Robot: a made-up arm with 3 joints. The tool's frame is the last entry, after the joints. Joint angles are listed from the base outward. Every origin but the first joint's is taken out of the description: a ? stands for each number. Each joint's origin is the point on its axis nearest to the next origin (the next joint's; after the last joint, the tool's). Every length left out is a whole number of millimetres.
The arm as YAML. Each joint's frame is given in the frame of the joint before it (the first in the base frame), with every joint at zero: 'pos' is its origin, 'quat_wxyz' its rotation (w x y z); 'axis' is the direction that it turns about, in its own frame. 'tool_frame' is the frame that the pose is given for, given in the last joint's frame.
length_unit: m
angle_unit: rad
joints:
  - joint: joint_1
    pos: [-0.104, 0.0, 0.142]
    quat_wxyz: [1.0, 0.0, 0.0, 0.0]
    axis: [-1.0, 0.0, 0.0]
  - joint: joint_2
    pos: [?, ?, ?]
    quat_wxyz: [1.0, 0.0, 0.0, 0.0]
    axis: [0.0, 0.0, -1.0]
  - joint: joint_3
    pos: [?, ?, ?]
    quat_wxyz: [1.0, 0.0, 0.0, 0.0]
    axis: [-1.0, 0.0, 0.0]
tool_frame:
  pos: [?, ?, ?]
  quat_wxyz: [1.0, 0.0, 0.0, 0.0]
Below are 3 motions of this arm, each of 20 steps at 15 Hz.
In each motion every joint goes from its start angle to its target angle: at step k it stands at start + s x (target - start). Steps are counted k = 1, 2, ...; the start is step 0. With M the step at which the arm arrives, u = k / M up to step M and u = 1 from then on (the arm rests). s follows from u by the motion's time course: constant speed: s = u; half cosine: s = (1 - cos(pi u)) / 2; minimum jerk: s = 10 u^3 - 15 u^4 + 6 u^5.
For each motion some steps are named. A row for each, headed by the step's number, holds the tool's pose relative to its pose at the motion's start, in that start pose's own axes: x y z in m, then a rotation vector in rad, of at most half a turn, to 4 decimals.
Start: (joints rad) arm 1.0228 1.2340 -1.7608
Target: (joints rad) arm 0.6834 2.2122 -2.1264
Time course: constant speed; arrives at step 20
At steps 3, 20:
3: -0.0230 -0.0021 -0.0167 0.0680 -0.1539 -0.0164
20: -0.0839 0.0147 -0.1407 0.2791 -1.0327 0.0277

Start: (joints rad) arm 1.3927 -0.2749 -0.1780
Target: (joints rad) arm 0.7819 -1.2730 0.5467
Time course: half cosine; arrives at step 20
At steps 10, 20:
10: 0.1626 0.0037 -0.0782 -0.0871 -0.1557 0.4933
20: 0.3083 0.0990 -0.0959 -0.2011 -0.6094 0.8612

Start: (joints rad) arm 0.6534 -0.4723 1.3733
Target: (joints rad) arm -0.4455 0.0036 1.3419
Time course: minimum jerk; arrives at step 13
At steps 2, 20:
2: -0.0045 0.0118 -0.0028 0.0289 0.0105 -0.0165
20: -0.0475 0.4056 0.1283 1.1089 0.3636 -0.3428

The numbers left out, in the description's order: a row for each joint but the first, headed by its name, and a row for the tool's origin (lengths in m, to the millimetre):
joint_2: 0.0 -0.102 -0.019
joint_3: -0.068 -0.208 0.0
tool: 0.0 -0.086 -0.056

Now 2 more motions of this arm.
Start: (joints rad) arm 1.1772 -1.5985 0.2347
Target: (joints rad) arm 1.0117 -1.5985 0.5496
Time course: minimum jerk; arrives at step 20
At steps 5, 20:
5: 0.0009 -0.0012 0.0001 -0.0331 -0.0166 -0.0043
20: 0.0058 -0.0072 0.0038 -0.3188 -0.1535 -0.0635

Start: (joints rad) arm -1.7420 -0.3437 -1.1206
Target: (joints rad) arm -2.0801 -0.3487 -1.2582
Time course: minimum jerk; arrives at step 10
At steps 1, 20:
1: 0.0001 -0.0006 -0.0008 0.0039 -0.0004 0.0009
20: 0.0197 -0.0510 -0.0981 0.4555 -0.0383 0.1088

